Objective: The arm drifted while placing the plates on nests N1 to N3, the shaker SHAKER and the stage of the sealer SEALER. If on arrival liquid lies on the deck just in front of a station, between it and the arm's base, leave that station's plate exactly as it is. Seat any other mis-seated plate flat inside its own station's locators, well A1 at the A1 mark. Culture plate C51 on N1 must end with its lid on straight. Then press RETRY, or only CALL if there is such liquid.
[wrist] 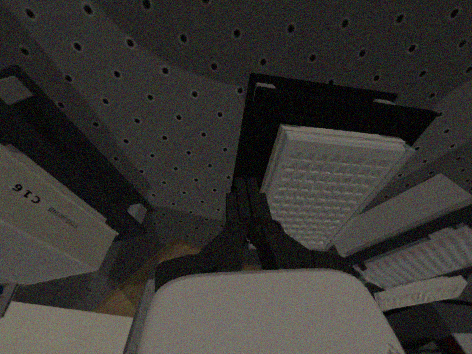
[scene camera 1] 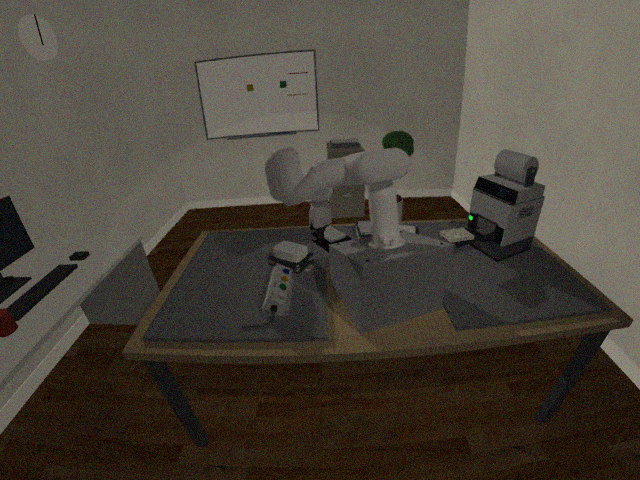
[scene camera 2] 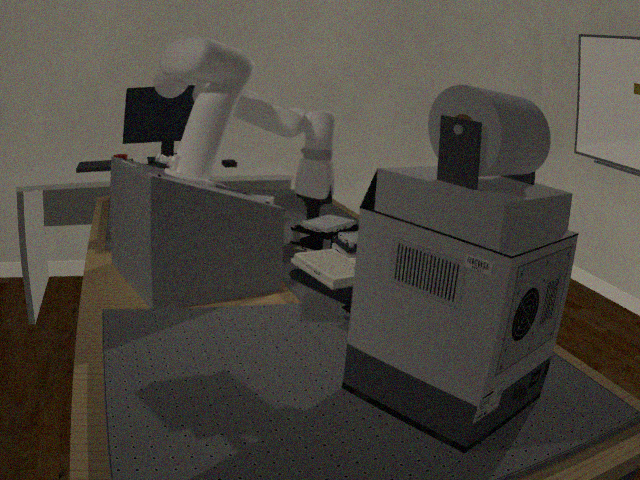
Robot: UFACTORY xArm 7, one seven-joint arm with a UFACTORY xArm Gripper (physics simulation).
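Seen in the pictures: gripper, between the fingertips: (wrist: pixel 243 189) (scene camera 1: pixel 320 238) (scene camera 2: pixel 312 221); arm's base, origin of its link: (scene camera 1: pixel 386 244) (scene camera 2: pixel 189 179).
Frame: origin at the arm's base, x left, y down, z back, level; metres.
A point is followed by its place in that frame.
Note:
My gripper (wrist: pixel 243 189) @(z -0.366, x 0.242, y 0.166 m) (scene camera 1: pixel 319 238) @(z -0.366, x 0.242, y 0.166 m) is shut and empty, with its tips just left of a white well plate (wrist: pixel 340 180) @(z -0.427, x 0.207, y 0.150 m) (scene camera 1: pixel 334 234) @(z -0.372, x 0.176, y 0.150 m). That plate lies on a black nest (wrist: pixel 320 100) @(z -0.449, x 0.258, y 0.167 m); a wide black strip shows between its far edge and two pale locators. At left in the wrist view a pale plate (wrist: pixel 55 215) @(z -0.263, x 0.344, y 0.150 m) (scene camera 1: pixel 290 251) @(z -0.195, x 0.364, y 0.131 m) with a dark marking, hard to read, sits over a dark nest (wrist: pixel 65 145) @(z -0.278, x 0.371, y 0.205 m). The sealer (scene camera 1: pixel 516 222) @(z -0.195, x -0.614, y 0.027 m) (scene camera 2: pixel 413 320) @(z -0.212, x -0.656, y 0.055 m) has a white plate (scene camera 1: pixel 456 235) @(z -0.192, x -0.340, y 0.079 m) (scene camera 2: pixel 328 266) @(z -0.200, x -0.365, y 0.081 m) at its front. The button box (scene camera 1: pixel 279 291) @(z 0.072, x 0.372, y 0.138 m) shows blue, yellow and green buttons. Station labels and liquid cannot be made out.
Right of the near plate are a long grey block (wrist: pixel 400 215) @(z -0.444, x 0.061, y 0.183 m), a ribbed white piece (wrist: pixel 425 255) @(z -0.437, x 0.004, y 0.155 m) and another pale piece (wrist: pixel 420 292) @(z -0.395, x -0.132, y 0.151 m). In scene camera 2 a grey box (scene camera 2: pixel 206 248) @(z -0.022, x -0.162, y 0.107 m) stands under the arm. A whiteboard (scene camera 1: pixel 258 113) hangs behind the table.

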